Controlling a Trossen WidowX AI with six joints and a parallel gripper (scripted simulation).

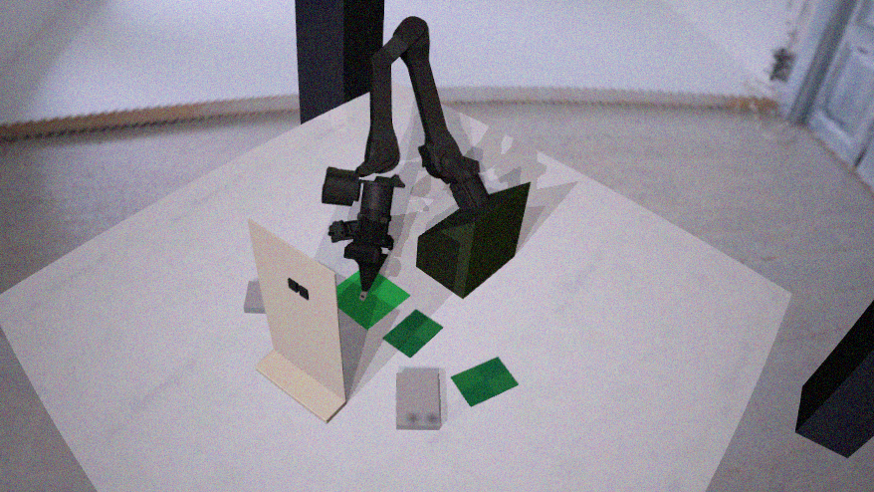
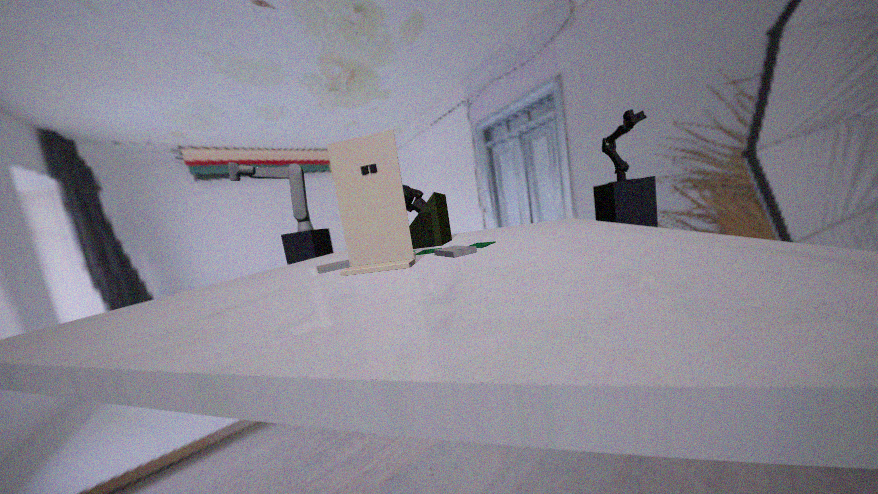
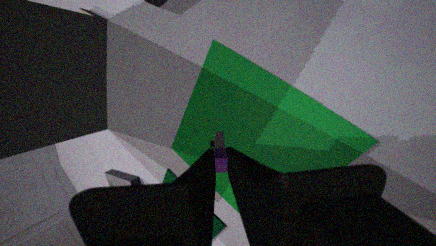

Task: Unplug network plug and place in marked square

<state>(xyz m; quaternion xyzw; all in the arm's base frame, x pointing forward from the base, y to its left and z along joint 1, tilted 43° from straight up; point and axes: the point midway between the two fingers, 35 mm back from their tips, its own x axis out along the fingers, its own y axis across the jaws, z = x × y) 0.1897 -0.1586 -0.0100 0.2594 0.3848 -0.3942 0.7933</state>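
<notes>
My gripper tip is now 1 cm past the green marked square and 2 cm above it. The rest, counted from my gripper tip: beige upright panel (22 cm ahead, 4 cm to the left, 12 cm above); purple network plug (right at my gripper tip).
</notes>
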